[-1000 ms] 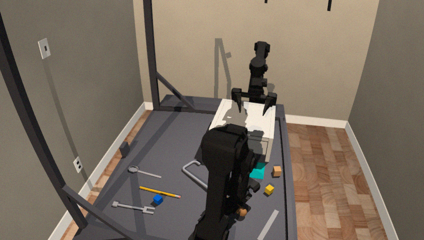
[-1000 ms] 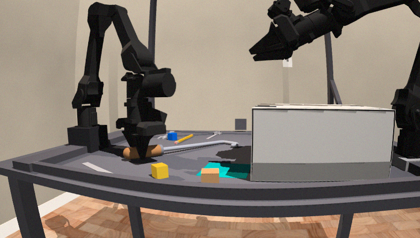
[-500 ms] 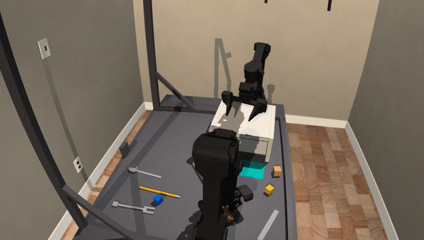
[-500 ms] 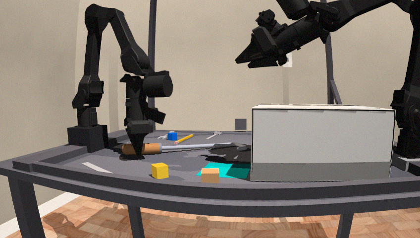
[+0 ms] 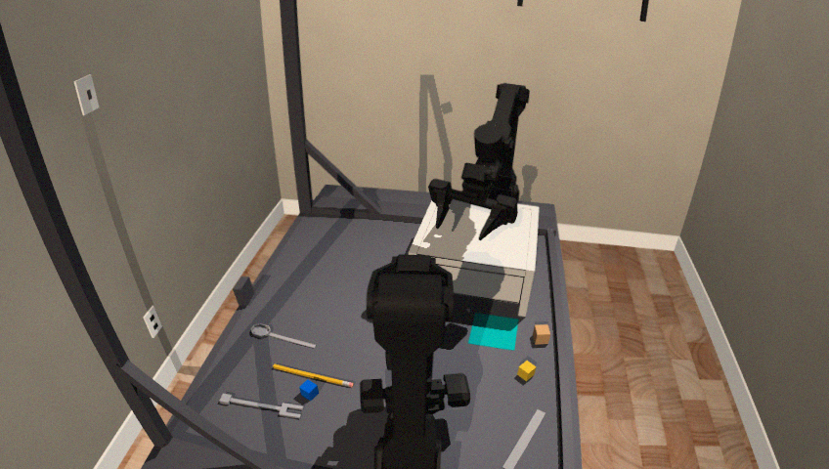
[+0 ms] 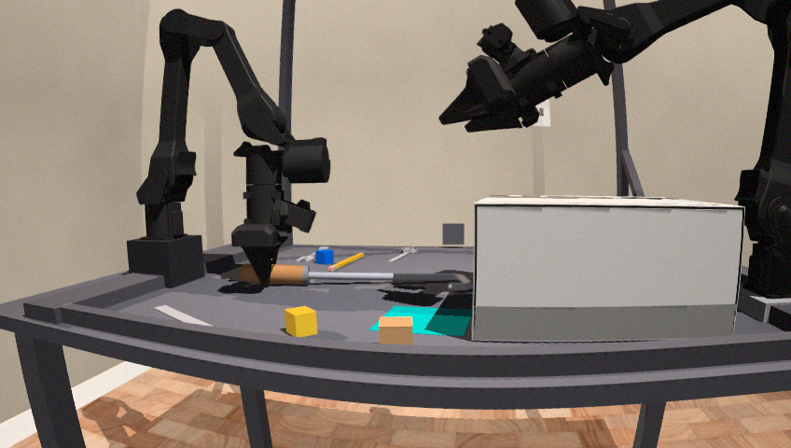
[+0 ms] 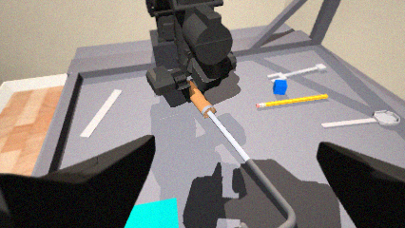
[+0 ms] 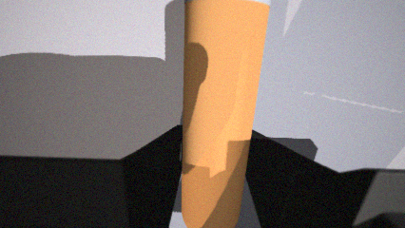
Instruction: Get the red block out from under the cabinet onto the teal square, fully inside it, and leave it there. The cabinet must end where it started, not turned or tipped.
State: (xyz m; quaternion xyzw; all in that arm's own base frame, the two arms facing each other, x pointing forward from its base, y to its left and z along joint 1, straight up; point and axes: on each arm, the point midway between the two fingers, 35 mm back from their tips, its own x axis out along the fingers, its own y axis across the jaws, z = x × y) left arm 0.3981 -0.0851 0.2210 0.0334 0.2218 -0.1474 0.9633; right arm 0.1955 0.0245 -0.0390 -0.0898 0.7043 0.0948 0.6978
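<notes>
Right now my right hand is 100 mm short of the teal square, 280 mm to the right of it and 40 mm above it. The rest, counted from my right hand: orange-handled tool: 20 mm behind, 140 mm to the left, 20 mm below; then blue block: 210 mm behind, 20 mm below; then pencil: 230 mm behind, 40 mm to the left, 30 mm below.
</notes>
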